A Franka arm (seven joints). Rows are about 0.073 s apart.
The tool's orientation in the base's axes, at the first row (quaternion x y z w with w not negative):
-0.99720 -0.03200 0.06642 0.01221
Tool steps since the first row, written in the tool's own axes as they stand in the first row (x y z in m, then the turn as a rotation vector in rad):
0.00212 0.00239 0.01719 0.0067 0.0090 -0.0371
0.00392 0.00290 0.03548 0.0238 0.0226 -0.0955
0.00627 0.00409 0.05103 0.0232 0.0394 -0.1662
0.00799 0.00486 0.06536 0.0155 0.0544 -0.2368
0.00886 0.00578 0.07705 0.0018 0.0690 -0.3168
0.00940 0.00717 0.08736 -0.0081 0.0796 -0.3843
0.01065 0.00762 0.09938 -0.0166 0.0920 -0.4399
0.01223 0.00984 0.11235 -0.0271 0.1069 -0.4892
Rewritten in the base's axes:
-0.00004 -0.00190 -0.01738 0.0121 -0.0093 0.0356
-0.00067 -0.00192 -0.03576 0.0377 -0.0229 0.0908
-0.00034 -0.00264 -0.05151 0.0475 -0.0411 0.1605
-0.00050 -0.00301 -0.06596 0.0503 -0.0580 0.2310
-0.00114 -0.00364 -0.07768 0.0483 -0.0751 0.3117
-0.00190 -0.00478 -0.08801 0.0481 -0.0877 0.3796
-0.00223 -0.00491 -0.10009 0.0479 -0.1017 0.4354
-0.00226 -0.00676 -0.11322 0.0450 -0.1183 0.4852

